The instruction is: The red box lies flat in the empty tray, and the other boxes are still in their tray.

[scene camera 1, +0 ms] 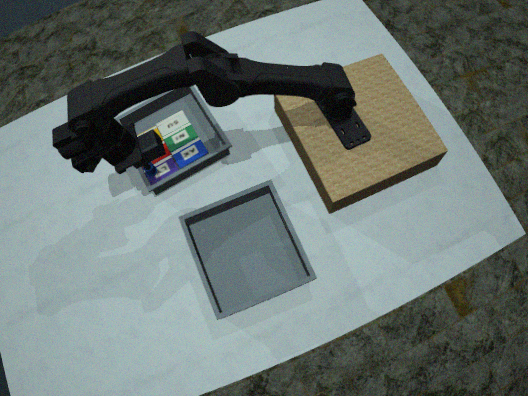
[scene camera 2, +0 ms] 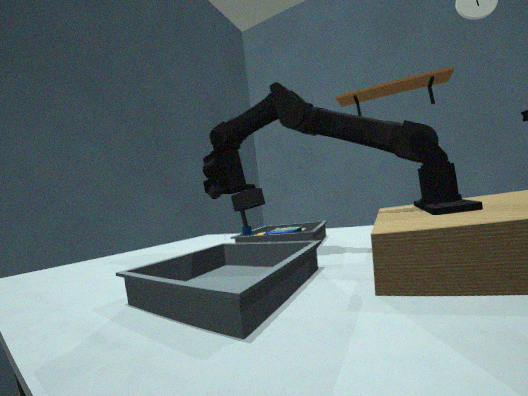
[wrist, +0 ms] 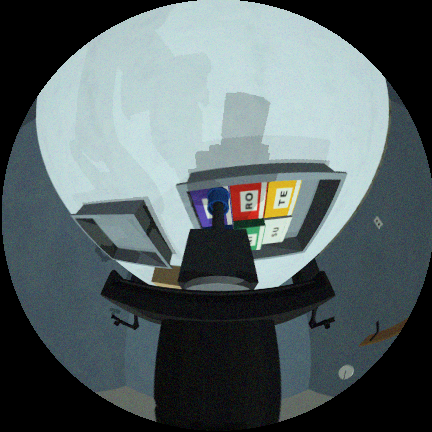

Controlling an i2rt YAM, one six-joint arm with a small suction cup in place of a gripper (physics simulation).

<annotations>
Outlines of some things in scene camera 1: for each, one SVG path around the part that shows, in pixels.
My suction cup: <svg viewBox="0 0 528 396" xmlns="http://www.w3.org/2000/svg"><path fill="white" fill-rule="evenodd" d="M121 125L123 134L119 143L112 147L104 147L105 149L116 148L127 158L114 166L115 171L122 174L131 166L134 166L136 169L143 166L147 176L155 176L157 168L151 161L166 154L161 137L153 129L137 137L135 125L132 122L124 126Z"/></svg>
A tray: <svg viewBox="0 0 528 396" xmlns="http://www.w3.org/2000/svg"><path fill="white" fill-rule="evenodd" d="M272 180L178 217L217 320L317 279Z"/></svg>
A tray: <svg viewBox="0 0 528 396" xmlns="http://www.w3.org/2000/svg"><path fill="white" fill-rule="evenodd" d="M194 85L157 95L115 118L122 126L132 122L135 125L136 134L139 135L155 125L158 128L157 123L183 110L188 121L209 152L209 154L182 169L179 168L173 158L179 170L153 185L150 185L143 167L139 167L138 171L149 193L153 191L158 195L230 155L229 148L232 147L232 144Z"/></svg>
</annotations>
